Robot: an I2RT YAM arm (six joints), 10 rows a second.
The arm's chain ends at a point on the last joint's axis. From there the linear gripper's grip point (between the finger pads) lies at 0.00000 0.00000 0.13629 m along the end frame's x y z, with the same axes.
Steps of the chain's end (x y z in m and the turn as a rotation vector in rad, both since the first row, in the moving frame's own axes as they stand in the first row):
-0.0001, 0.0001, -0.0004, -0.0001, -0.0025, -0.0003
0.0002, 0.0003, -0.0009, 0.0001, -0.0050, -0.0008
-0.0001, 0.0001, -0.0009, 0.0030, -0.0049, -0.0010
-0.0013, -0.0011, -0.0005, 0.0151, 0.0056, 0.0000
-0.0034, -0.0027, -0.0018, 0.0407, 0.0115, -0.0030
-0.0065, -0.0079, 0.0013, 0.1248, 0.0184, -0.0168
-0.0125, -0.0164, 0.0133, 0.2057, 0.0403, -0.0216
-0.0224, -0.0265, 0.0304, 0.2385, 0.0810, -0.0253
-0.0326, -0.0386, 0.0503, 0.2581, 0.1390, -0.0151
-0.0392, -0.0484, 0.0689, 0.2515, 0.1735, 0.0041
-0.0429, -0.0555, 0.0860, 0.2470, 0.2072, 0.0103
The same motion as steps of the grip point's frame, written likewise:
-0.0004, 0.0001, -0.0004, -0.0001, -0.0025, -0.0003
-0.0005, 0.0003, -0.0009, 0.0001, -0.0050, -0.0008
-0.0008, -0.0003, -0.0009, 0.0030, -0.0049, -0.0010
-0.0005, -0.0032, -0.0005, 0.0151, 0.0056, 0.0000
-0.0018, -0.0082, -0.0019, 0.0407, 0.0115, -0.0030
-0.0041, -0.0249, 0.0002, 0.1248, 0.0184, -0.0168
-0.0073, -0.0443, 0.0103, 0.2057, 0.0403, -0.0216
-0.0119, -0.0588, 0.0261, 0.2385, 0.0810, -0.0253
-0.0142, -0.0734, 0.0445, 0.2581, 0.1390, -0.0151
-0.0159, -0.0821, 0.0626, 0.2515, 0.1735, 0.0041
-0.0150, -0.0884, 0.0790, 0.2470, 0.2072, 0.0103

